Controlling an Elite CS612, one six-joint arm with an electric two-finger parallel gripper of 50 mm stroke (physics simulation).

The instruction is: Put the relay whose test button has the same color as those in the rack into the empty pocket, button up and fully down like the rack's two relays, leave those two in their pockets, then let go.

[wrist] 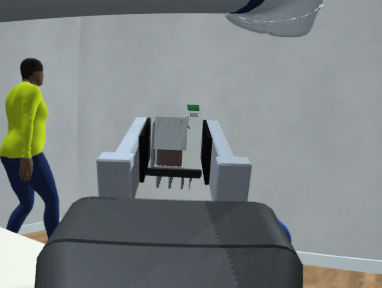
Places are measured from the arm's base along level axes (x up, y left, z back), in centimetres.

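Pixels of known places: gripper, fingertip midpoint: (176, 138).
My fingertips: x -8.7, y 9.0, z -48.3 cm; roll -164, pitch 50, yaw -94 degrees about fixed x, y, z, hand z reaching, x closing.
Behind a point stands the place of what it marks.
A relay (170, 134) @(x -8.6, y 8.2, z -47.3 cm) with a clear case, a grey block and a brown coil inside, a green test button at its far end and a black base with metal pins at the near end is held between the black finger pads. My gripper (176, 138) @(x -8.7, y 9.0, z -48.3 cm) is shut on this relay. The pins point toward the gripper's body, and the green button points away from it. The rack, its two relays and the empty pocket do not show in this view.
A person (25, 120) in a yellow top stands at the left by the grey wall (300, 125). A grey arm part (125, 9) @(x 2.2, y 17.0, z -49.7 cm) crosses the top. A pale surface (17, 260) @(x -27.8, y 52.1, z -48.2 cm) shows at the lower left, and wooden floor (340, 276) at the lower right.
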